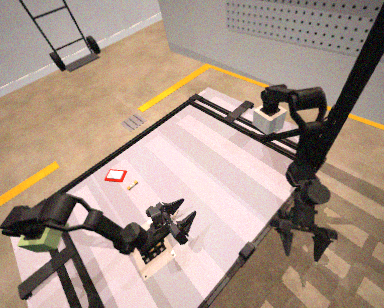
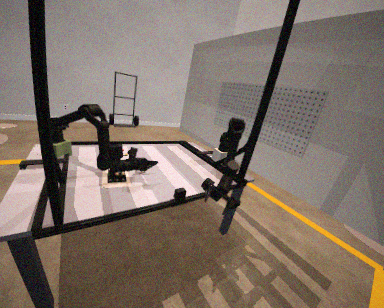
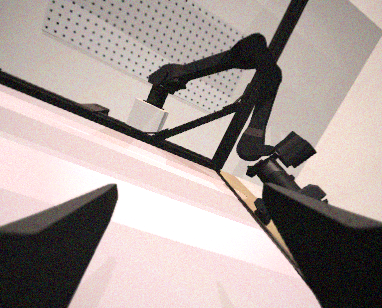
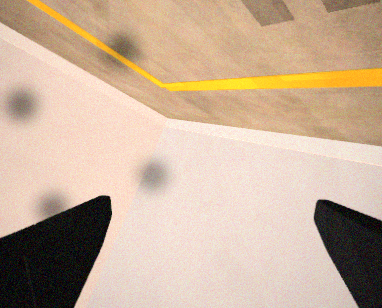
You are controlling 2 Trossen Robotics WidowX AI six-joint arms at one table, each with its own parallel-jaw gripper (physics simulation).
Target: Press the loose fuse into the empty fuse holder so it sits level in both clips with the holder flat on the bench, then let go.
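Frame: origin at the left arm's base, x right, y ahead, z up, level; metres.
Where they show: left gripper, fingertip midpoint: (image 1: 189, 204) (image 2: 155, 162) (image 3: 191, 190); right gripper, fingertip midpoint: (image 1: 301, 258) (image 2: 214, 208) (image 4: 212, 207); left arm's base at its link origin: (image 1: 36, 230) (image 2: 56, 140); right arm's base at its link origin: (image 1: 270, 110) (image 2: 223, 150) (image 3: 153, 105).
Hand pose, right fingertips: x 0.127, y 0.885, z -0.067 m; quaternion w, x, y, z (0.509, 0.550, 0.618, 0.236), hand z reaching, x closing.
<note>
Each offset is from my right fingertips to the top centre of the thing. "*": to the spot under its first point. Level surfaces: height alone.
The black fuse holder block {dx -0.070, dy -0.485, dz +0.014 m} (image 1: 154, 251) (image 2: 117, 177) sits on a beige board {dz -0.020 m} (image 1: 159, 269) under the left arm, which partly hides it; I cannot tell its clips apart. A small fuse with yellowish ends {dx -0.325, dy -0.592, dz -0.007 m} (image 1: 132, 185) lies on the bench beside the red-rimmed tray. A beige sliver {* dx -0.164, dy -0.397, dz -0.013 m} (image 1: 174, 217), perhaps another fuse, shows between parts of the left gripper; most of it is hidden. My left gripper (image 1: 189, 206) (image 2: 155, 163) (image 3: 191, 190) is open and empty, tilted above the bench beyond the board. My right gripper (image 1: 302, 257) (image 4: 212, 207) is open and empty, past the bench's edge.
The red-rimmed tray {dx -0.390, dy -0.686, dz -0.007 m} (image 1: 115, 180) lies toward the far left of the bench. Dark frame rails run along the bench edges. A small black block {* dx -0.023, dy -0.158, dz +0.033 m} (image 1: 246, 250) (image 2: 180, 194) sits on the near rail. A dark post (image 2: 270, 85) rises beside the right arm.
</note>
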